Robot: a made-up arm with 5 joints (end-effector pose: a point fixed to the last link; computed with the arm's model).
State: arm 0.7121 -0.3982 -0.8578 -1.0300 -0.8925
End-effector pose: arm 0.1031 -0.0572 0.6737 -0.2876 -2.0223 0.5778
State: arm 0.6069 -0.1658 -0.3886 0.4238 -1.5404
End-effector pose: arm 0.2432 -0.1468 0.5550 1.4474 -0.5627 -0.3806
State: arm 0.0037 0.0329 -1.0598 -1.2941 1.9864
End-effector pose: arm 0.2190 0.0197 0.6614 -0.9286 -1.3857 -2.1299
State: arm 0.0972 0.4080 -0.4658 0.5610 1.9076
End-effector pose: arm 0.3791 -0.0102 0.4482 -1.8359 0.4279 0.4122
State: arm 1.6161 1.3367 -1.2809 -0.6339 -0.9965
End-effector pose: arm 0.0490 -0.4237 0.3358 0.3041 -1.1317 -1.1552
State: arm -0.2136 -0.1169 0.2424 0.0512 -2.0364
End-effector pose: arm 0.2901 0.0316 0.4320 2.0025 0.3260 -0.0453
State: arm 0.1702 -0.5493 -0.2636 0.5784 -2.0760
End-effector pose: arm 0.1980 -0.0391 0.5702 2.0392 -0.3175 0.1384
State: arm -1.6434 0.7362 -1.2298 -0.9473 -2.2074
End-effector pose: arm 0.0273 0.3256 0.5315 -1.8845 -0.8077 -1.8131
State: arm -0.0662 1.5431 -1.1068 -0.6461 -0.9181
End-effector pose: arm 0.4436 -0.0007 0.2336 0.9212 -0.1646 0.1576
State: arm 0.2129 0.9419 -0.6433 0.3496 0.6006
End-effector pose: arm 0.4306 -0.0776 0.3417 -0.5083 0.6851 -0.0052
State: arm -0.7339 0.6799 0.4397 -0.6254 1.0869
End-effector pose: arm 0.2312 0.1731 0.2833 -1.1963 0.0342 0.9159
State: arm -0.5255 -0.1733 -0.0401 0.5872 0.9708
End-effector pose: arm 0.2448 0.1179 0.5182 -1.0348 0.0845 0.6597
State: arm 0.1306 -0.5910 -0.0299 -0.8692 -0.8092
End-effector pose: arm 0.1851 -0.0407 0.6009 0.5544 -1.4321 0.4967
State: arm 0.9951 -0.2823 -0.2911 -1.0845 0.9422
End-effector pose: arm 0.1794 -0.1372 0.6083 -1.4962 -1.1059 -1.4921
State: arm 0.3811 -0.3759 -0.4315 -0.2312 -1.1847
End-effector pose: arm 0.2086 -0.0833 0.6223 0.8665 -1.0801 0.2953
